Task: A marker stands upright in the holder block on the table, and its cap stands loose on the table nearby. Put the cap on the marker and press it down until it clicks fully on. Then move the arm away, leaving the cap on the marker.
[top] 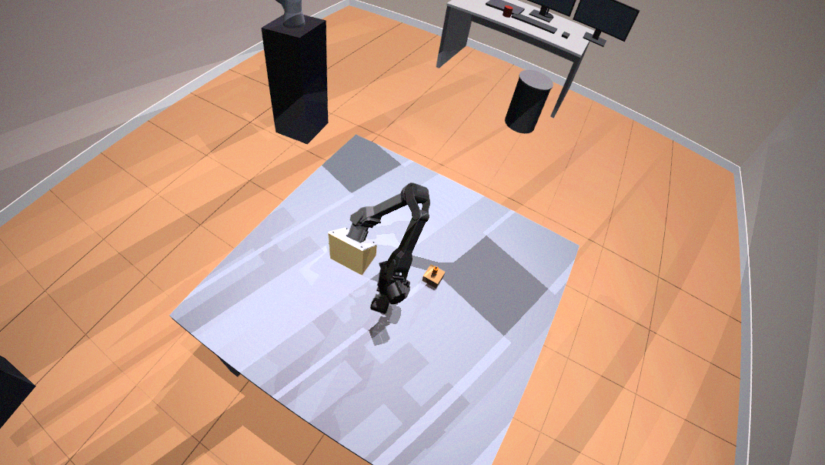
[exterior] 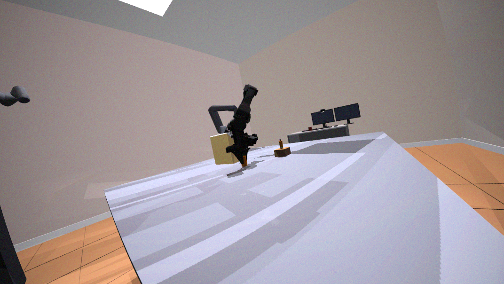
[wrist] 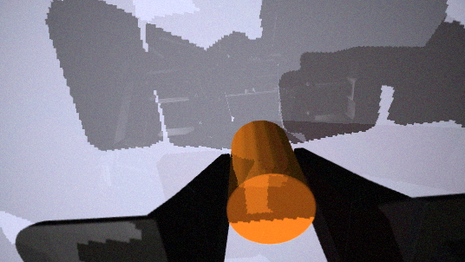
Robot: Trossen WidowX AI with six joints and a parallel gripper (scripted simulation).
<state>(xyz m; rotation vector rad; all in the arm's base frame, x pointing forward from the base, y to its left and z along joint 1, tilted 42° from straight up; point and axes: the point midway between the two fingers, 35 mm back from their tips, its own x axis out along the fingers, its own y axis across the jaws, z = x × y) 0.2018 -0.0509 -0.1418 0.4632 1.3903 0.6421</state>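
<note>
The holder block lies 140 mm ahead of my gripper tip, 190 mm to the left of it and 10 mm above it. Round my gripper tip: orange cap (10 mm above).
</note>
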